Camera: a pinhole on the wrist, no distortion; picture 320 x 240 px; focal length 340.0 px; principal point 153.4 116.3 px. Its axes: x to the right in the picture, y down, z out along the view. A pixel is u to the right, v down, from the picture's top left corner.
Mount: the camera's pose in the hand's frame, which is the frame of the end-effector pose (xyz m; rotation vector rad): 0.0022 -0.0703 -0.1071 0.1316 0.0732 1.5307
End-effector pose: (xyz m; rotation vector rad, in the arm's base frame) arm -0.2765 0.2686 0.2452 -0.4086 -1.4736 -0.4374
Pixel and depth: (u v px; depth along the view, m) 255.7 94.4 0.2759
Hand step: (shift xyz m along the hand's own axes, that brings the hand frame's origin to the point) 0.0590 0.0010 0.1668
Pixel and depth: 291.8 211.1 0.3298
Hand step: -0.0407 0.0539 0.2364
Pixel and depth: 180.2 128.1 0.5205
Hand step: 0.0536 -0.0494 0.4124
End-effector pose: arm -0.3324 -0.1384 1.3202 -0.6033 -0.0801 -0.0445
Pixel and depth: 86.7 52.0 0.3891
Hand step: 0.1226 -0.1645 0.2661
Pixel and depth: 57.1 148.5 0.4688
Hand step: 0.0138 -0.2200 0.3586
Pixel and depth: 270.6 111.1 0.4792
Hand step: 0.0783 0.0754 0.3724
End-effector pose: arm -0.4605 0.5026 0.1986 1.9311 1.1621 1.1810
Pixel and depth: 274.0 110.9 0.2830
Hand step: 0.0474 0.0185 0.1762
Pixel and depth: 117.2 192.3 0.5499
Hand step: -0.0505 -0.1463 0.4518
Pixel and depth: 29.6 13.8 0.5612
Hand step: 0.2346 -0.3025 0.4196
